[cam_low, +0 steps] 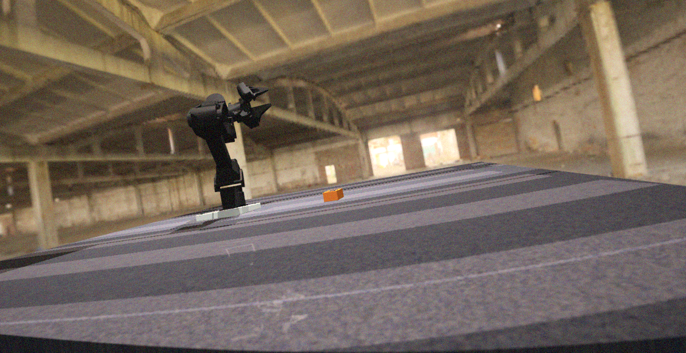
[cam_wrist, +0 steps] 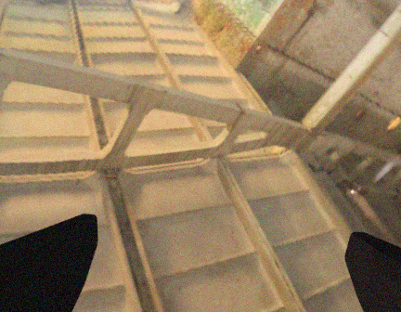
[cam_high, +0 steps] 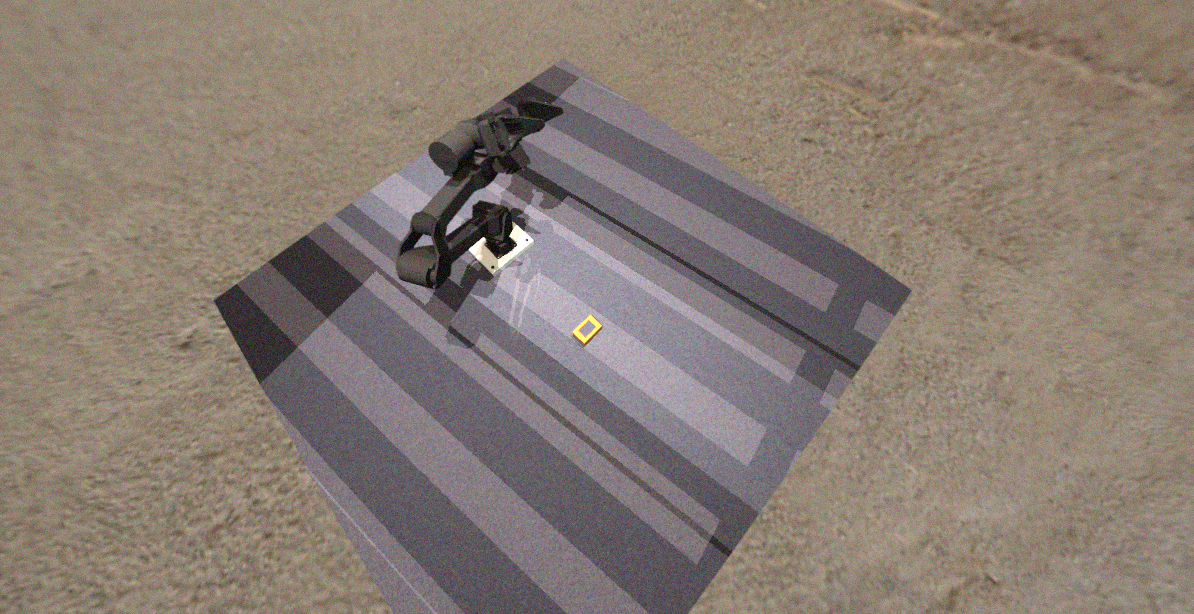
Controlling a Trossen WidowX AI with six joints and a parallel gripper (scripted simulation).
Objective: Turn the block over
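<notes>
My gripper tip is 240 mm short of the block, 170 mm to the left of it and 370 mm above it.
</notes>
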